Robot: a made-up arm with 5 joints. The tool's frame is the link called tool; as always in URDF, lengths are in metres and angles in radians. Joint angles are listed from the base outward.
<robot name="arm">
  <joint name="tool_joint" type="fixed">
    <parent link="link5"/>
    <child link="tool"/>
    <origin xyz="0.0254 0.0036 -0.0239" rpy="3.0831 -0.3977 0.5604"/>
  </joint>
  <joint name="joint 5" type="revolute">
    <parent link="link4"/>
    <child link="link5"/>
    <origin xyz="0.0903 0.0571 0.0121"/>
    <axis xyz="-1 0 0"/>
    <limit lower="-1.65" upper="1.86"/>
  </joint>
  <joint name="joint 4" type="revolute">
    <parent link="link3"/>
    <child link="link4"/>
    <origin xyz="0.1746 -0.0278 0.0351"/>
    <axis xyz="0 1 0"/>
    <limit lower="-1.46" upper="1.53"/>
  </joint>
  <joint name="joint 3" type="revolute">
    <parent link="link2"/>
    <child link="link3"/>
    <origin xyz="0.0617 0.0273 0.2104"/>
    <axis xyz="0 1 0"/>
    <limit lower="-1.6" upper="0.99"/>
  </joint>
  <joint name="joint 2" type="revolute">
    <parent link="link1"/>
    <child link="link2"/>
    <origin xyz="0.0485 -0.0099 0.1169"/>
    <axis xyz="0 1 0"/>
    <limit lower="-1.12" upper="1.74"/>
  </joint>
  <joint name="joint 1" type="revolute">
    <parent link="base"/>
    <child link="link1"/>
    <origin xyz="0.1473 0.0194 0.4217"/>
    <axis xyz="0 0 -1"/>
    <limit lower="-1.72" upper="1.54"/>
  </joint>
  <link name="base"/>
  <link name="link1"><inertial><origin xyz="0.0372 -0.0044 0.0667"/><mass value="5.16"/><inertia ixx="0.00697" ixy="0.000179" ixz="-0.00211" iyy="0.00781" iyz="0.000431" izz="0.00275"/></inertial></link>
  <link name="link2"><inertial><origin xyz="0.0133 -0.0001 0.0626"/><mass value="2"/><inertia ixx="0.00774" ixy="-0.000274" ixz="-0.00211" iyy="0.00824" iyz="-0.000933" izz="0.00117"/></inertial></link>
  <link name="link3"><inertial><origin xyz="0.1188 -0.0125 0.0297"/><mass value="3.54"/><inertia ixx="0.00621" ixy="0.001" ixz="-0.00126" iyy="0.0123" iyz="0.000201" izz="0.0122"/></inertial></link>
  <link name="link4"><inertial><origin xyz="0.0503 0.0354 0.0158"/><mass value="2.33"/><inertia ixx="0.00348" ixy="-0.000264" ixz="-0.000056" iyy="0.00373" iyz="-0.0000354" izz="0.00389"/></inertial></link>
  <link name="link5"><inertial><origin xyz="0.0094 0.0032 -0.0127"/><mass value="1.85"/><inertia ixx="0.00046" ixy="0" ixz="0" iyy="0.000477" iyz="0" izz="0.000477"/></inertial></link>
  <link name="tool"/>
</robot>
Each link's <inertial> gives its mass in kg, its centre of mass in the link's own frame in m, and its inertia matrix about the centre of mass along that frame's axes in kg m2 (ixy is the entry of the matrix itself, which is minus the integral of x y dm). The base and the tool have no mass. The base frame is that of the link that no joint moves.
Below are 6 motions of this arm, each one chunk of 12 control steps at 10 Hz.
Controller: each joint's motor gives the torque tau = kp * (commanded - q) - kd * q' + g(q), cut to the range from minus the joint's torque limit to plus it. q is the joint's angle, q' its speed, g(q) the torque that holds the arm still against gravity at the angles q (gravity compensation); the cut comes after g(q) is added. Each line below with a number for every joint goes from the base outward.
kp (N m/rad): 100 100 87 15 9
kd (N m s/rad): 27 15 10 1.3 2.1
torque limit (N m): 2.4 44 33 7.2 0.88
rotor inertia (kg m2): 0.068 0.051 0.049 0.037 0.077
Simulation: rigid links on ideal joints. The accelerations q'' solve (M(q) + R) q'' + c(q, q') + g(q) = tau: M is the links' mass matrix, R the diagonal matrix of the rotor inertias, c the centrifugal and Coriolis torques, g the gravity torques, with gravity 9.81 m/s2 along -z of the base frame. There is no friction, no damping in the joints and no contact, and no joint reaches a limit. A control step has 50 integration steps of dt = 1/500 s. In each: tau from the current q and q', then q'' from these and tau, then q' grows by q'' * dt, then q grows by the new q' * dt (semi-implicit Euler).
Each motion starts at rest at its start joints. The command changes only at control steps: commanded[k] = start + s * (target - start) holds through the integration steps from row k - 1 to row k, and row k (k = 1, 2, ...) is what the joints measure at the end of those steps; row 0 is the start. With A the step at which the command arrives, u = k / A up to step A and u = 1 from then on. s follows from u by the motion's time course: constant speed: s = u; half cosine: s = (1 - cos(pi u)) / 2; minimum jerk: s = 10 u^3 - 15 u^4 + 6 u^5; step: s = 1 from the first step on.
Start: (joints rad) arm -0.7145 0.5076 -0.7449 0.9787 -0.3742
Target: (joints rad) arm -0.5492 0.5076 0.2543 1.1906 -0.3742
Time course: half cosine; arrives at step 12
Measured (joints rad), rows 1 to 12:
1: -0.7139 0.5057 -0.7363 0.9789 -0.3743
2: -0.7114 0.5013 -0.7059 0.9826 -0.3745
3: -0.7058 0.4973 -0.6479 0.9936 -0.3748
4: -0.6967 0.4959 -0.5627 1.0126 -0.3751
5: -0.6841 0.4980 -0.4550 1.0378 -0.3752
6: -0.6684 0.5027 -0.3322 1.0669 -0.3752
7: -0.6504 0.5084 -0.2031 1.0972 -0.3750
8: -0.6315 0.5134 -0.0772 1.1266 -0.3748
9: -0.6127 0.5167 0.0367 1.1530 -0.3745
10: -0.5956 0.5181 0.1309 1.1747 -0.3742
11: -0.5813 0.5180 0.1991 1.1901 -0.3739
12: -0.5705 0.5172 0.2369 1.1980 -0.3737

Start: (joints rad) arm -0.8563 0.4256 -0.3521 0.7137 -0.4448
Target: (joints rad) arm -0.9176 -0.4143 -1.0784 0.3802 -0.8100
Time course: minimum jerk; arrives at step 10
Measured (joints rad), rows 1 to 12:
1: -0.8564 0.4241 -0.3543 0.7137 -0.4456
2: -0.8571 0.4126 -0.3697 0.7116 -0.4509
3: -0.8592 0.3757 -0.4130 0.6972 -0.4661
4: -0.8631 0.3012 -0.4933 0.6590 -0.4951
5: -0.8689 0.1874 -0.6075 0.5946 -0.5380
6: -0.8767 0.0434 -0.7413 0.5143 -0.5913
7: -0.8861 -0.1131 -0.8747 0.4342 -0.6484
8: -0.8957 -0.2594 -0.9880 0.3676 -0.7018
9: -0.9041 -0.3728 -1.0663 0.3234 -0.7448
10: -0.9102 -0.4394 -1.1049 0.3071 -0.7742
11: -0.9139 -0.4614 -1.1125 0.3183 -0.7917
12: -0.9158 -0.4545 -1.1031 0.3442 -0.8009

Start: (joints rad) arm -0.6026 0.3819 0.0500 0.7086 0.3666
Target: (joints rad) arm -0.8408 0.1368 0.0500 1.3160 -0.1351
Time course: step
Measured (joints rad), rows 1 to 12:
1: -0.6092 0.2975 0.0590 1.0641 0.3101
2: -0.6436 0.2072 0.0555 1.3205 0.1659
3: -0.7043 0.1576 0.0461 1.3501 0.0469
4: -0.7516 0.1388 0.0429 1.3261 -0.0279
5: -0.7824 0.1346 0.0446 1.3149 -0.0724
6: -0.8025 0.1351 0.0474 1.3148 -0.0985
7: -0.8157 0.1362 0.0493 1.3163 -0.1138
8: -0.8244 0.1368 0.0500 1.3166 -0.1227
9: -0.8300 0.1369 0.0501 1.3164 -0.1279
10: -0.8337 0.1369 0.0501 1.3162 -0.1309
11: -0.8362 0.1368 0.0500 1.3161 -0.1327
12: -0.8378 0.1368 0.0500 1.3160 -0.1337

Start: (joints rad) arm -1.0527 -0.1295 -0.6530 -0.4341 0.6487
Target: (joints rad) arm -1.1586 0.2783 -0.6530 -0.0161 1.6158
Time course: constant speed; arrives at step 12
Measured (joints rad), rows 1 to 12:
1: -1.0556 -0.1207 -0.6582 -0.4206 0.6704
2: -1.0603 -0.1004 -0.6609 -0.3920 0.7151
3: -1.0663 -0.0703 -0.6601 -0.3544 0.7745
4: -1.0729 -0.0345 -0.6572 -0.3137 0.8424
5: -1.0802 0.0031 -0.6542 -0.2738 0.9154
6: -1.0879 0.0401 -0.6521 -0.2362 0.9914
7: -1.0960 0.0757 -0.6513 -0.2006 1.0693
8: -1.1043 0.1100 -0.6512 -0.1664 1.1483
9: -1.1128 0.1435 -0.6516 -0.1325 1.2279
10: -1.1214 0.1769 -0.6521 -0.0985 1.3080
11: -1.1301 0.2104 -0.6524 -0.0641 1.3883
12: -1.1388 0.2442 -0.6525 -0.0294 1.4688

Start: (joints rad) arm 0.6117 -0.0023 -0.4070 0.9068 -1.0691
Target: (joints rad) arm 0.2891 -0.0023 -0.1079 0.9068 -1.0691
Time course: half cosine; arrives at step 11
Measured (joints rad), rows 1 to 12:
1: 0.6100 -0.0029 -0.4039 0.9060 -1.0691
2: 0.6034 -0.0042 -0.3931 0.9044 -1.0692
3: 0.5899 -0.0053 -0.3725 0.9032 -1.0693
4: 0.5687 -0.0056 -0.3428 0.9031 -1.0694
5: 0.5405 -0.0048 -0.3059 0.9039 -1.0694
6: 0.5066 -0.0034 -0.2648 0.9051 -1.0694
7: 0.4690 -0.0017 -0.2231 0.9065 -1.0693
8: 0.4303 -0.0001 -0.1842 0.9079 -1.0692
9: 0.3937 0.0011 -0.1514 0.9093 -1.0691
10: 0.3621 0.0019 -0.1272 0.9104 -1.0690
11: 0.3378 0.0022 -0.1136 0.9113 -1.0689
12: 0.3212 0.0017 -0.1086 0.9107 -1.0689

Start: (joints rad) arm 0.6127 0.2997 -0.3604 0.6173 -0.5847
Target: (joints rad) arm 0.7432 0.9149 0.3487 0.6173 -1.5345
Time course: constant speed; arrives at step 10
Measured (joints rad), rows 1 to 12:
1: 0.6154 0.3110 -0.3320 0.5996 -0.6105
2: 0.6216 0.3488 -0.2780 0.5904 -0.6638
3: 0.6304 0.4077 -0.2081 0.5952 -0.7340
4: 0.6409 0.4766 -0.1318 0.6049 -0.8140
5: 0.6525 0.5463 -0.0556 0.6125 -0.8999
6: 0.6646 0.6127 0.0182 0.6157 -0.9893
7: 0.6772 0.6756 0.0896 0.6158 -1.0811
8: 0.6900 0.7367 0.1599 0.6146 -1.1742
9: 0.7029 0.7973 0.2301 0.6135 -1.2681
10: 0.7160 0.8583 0.3006 0.6131 -1.3625
11: 0.7253 0.9027 0.3420 0.6308 -1.4311
12: 0.7311 0.9201 0.3559 0.6369 -1.4726

